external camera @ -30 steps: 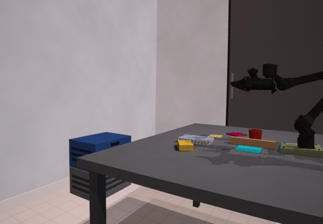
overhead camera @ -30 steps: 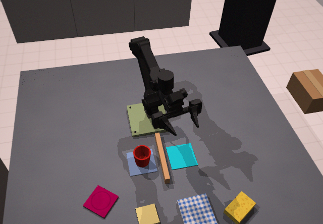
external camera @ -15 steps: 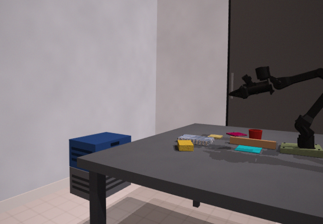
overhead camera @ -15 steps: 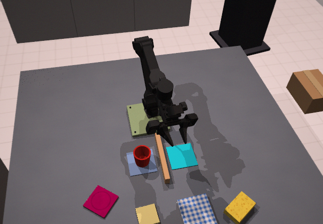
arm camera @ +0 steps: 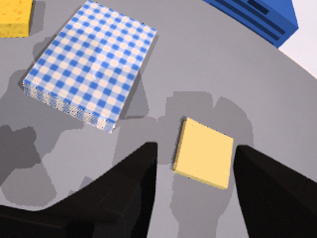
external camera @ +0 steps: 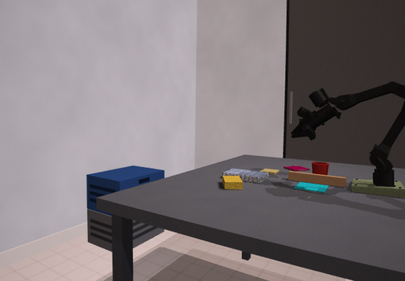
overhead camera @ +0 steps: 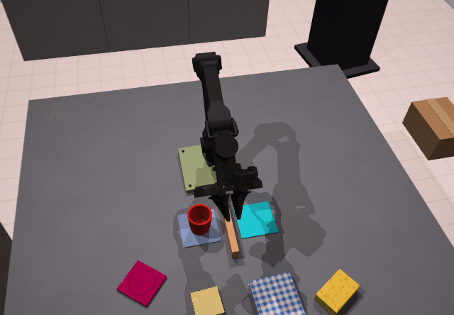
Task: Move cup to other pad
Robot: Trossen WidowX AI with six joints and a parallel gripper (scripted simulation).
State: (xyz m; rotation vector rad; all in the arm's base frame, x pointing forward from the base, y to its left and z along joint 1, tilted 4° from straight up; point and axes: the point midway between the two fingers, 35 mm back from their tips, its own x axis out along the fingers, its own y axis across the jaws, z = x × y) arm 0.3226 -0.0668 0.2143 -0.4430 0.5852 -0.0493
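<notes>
The red cup lies 200 mm below my hand, 100 mm behind it and 60 mm to the right of it. Round my hand: red marble: 200 mm below, 110 mm behind, 60 mm to the right; wooden bar: 210 mm below, 80 mm behind, 30 mm to the left; green marble: 200 mm below, 90 mm behind, 70 mm to the right.
</notes>
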